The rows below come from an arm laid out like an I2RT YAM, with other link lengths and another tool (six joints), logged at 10 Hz.
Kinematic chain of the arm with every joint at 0, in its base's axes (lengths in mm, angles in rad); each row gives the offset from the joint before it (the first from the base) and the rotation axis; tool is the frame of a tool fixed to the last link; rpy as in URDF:
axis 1: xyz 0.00 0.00 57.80 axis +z
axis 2: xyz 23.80 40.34 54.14 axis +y
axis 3: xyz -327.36 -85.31 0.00 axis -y
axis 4: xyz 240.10 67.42 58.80 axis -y
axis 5: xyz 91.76 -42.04 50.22 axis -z
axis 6: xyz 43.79 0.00 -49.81 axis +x
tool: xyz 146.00 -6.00 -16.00 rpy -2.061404 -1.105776 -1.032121
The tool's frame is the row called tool.
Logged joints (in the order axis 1, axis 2, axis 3, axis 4, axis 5, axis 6), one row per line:
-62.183, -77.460, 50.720, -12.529, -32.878, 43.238
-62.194, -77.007, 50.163, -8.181, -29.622, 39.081
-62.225, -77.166, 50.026, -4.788, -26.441, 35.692
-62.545, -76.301, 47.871, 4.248, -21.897, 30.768
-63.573, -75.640, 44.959, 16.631, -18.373, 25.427
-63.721, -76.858, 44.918, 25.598, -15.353, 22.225
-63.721, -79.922, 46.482, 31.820, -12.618, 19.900
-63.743, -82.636, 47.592, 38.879, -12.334, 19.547
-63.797, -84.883, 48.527, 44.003, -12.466, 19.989
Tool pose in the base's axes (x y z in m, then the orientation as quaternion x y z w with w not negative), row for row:
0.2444, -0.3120, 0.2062, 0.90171, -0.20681, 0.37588, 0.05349
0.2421, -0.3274, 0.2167, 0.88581, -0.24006, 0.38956, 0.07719
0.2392, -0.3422, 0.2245, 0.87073, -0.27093, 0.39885, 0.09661
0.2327, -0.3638, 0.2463, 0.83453, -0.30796, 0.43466, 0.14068
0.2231, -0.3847, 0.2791, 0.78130, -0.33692, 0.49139, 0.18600
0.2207, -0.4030, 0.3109, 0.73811, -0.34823, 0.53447, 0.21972
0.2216, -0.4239, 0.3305, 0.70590, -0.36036, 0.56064, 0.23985
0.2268, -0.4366, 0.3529, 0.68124, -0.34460, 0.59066, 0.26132
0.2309, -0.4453, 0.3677, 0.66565, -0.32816, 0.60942, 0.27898
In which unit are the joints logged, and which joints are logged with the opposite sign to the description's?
The joints are logged in degrees. Opposite sign: axis 2, axis 6.
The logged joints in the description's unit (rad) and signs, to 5 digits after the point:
-1.08530, 1.35193, 0.88523, -0.21867, -0.57383, -0.75465
-1.08549, 1.34403, 0.87551, -0.14279, -0.51700, -0.68209
-1.08603, 1.34680, 0.87312, -0.08357, -0.46148, -0.62294
-1.09162, 1.33170, 0.83551, 0.07414, -0.38217, -0.53700
-1.10956, 1.32017, 0.78468, 0.29027, -0.32067, -0.44378
-1.11214, 1.34143, 0.78397, 0.44677, -0.26796, -0.38790
-1.11214, 1.39490, 0.81126, 0.55536, -0.22023, -0.34732
-1.11253, 1.44227, 0.83064, 0.67857, -0.21527, -0.34116
-1.11347, 1.48149, 0.84696, 0.76800, -0.21757, -0.34887

